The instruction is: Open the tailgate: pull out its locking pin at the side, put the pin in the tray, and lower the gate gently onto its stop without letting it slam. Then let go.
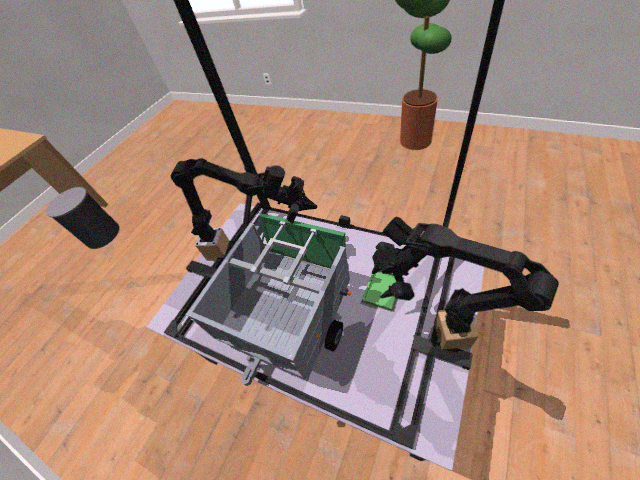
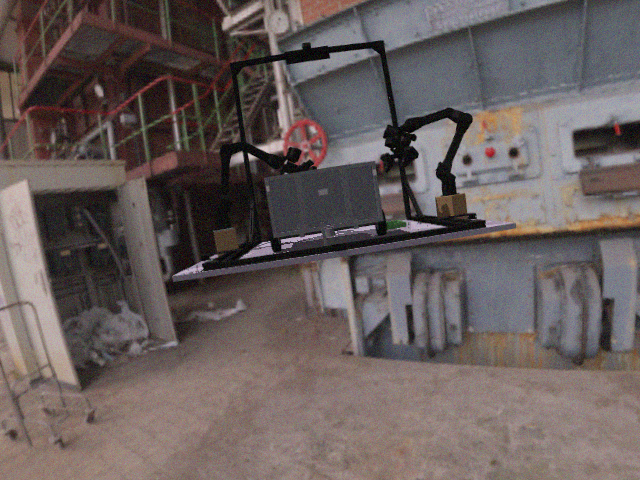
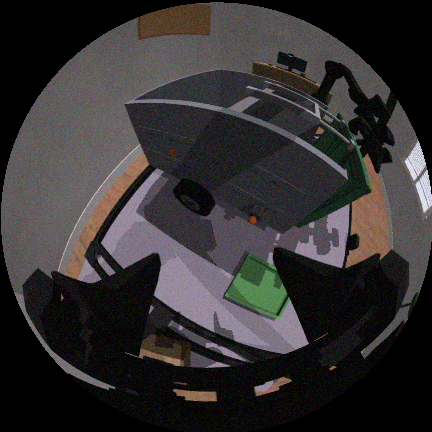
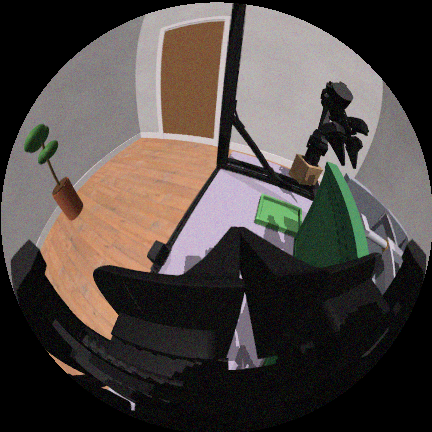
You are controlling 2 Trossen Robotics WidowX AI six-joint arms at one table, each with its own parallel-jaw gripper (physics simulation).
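Places are measured from the left arm's base along level axes (x back, y right, z up), in metres.
Pixels of known places: left gripper, fingertip midpoint: [image 1: 376, 285] [image 2: 393, 170] [image 3: 217, 257] [image 4: 348, 166]; right gripper, fingertip midpoint: [image 1: 317, 207] [image 3: 376, 172] [image 4: 236, 233]; left arm's base at its link origin: [image 1: 457, 323] [image 2: 450, 195] [image 4: 309, 160]; right arm's base at its link origin: [image 1: 208, 236] [image 2: 223, 229].
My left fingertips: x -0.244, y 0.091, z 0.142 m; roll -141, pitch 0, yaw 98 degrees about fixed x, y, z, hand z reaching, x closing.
Ahead of a thing's pixels: the offset from my left fingertips to its top centre. Level surfaces: height alone.
A grey trailer {dx -0.343, dy +0.045, dz +0.032 m} [image 1: 280, 305] [image 2: 323, 197] [image 3: 241, 153] stands on the table. Its green tailgate [image 1: 320, 245] [image 3: 342, 169] [image 4: 328, 217] stands upright at the far end. The locking pin's orange knob [image 3: 252, 219] [image 1: 350, 291] sits in the trailer's side wall near the gate. A green tray {dx +0.040, dy +0.122, dz -0.236 m} [image 1: 379, 290] [image 3: 257, 287] [image 4: 278, 213] [image 2: 396, 224] lies empty beside the trailer. My left gripper [image 1: 398, 290] [image 3: 217, 257] [image 2: 399, 159] is open and empty above the tray. My right gripper [image 1: 291, 216] [image 4: 236, 233] [image 2: 304, 166] is shut on nothing and rests at the gate's top edge.
The purple table top {dz -0.258 m} [image 1: 375, 381] is ringed by a black frame with two tall posts [image 1: 223, 100] [image 1: 475, 110]. Wooden arm bases [image 1: 456, 335] [image 1: 213, 244] stand at both sides. A trailer wheel {dx -0.160, dy -0.064, dz -0.154 m} [image 1: 333, 334] sticks out toward the tray. A potted plant [image 1: 418, 119] stands on the floor behind.
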